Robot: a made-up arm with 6 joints. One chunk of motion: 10 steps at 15 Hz.
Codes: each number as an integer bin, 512 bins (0 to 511) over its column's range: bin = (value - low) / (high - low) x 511, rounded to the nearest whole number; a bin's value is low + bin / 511 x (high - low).
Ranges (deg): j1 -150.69..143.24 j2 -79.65..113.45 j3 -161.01..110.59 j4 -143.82..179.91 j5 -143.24..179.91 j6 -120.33..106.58
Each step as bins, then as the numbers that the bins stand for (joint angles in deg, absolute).
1 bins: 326 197 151 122 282 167
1 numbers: 36.83 -5.21 -80.75 -66.53 35.09 -46.17
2 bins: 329 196 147 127 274 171
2 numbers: 38.55 -5.58 -82.88 -63.36 30.03 -44.40
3 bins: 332 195 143 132 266 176
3 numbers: 40.28 -5.96 -85.00 -60.20 24.98 -42.18
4 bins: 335 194 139 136 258 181
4 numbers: 42.00 -6.34 -87.13 -57.66 19.92 -39.96
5 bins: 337 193 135 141 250 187
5 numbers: 43.15 -6.72 -89.26 -54.49 14.86 -37.29
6 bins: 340 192 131 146 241 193
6 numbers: 44.88 -7.10 -91.38 -51.33 9.17 -34.63
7 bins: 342 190 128 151 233 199
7 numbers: 46.03 -7.85 -92.98 -48.16 4.11 -31.96
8 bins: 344 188 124 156 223 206
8 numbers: 47.18 -8.61 -95.10 -44.99 -2.22 -28.86
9 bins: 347 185 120 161 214 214
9 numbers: 48.91 -9.74 -97.23 -41.82 -7.91 -25.30
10 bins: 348 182 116 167 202 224
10 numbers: 49.48 -10.87 -99.36 -38.02 -15.50 -20.86
